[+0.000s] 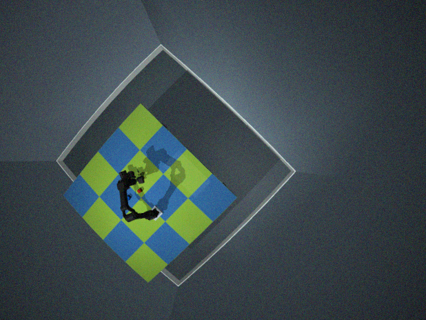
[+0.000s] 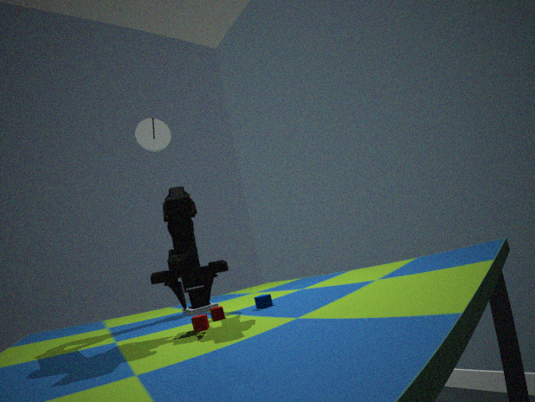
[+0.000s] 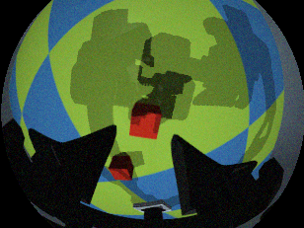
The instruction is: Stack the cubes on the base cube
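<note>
The red cube is 90 mm to the left of my gripper tip, 50 mm behind it and 40 mm below it.
</note>
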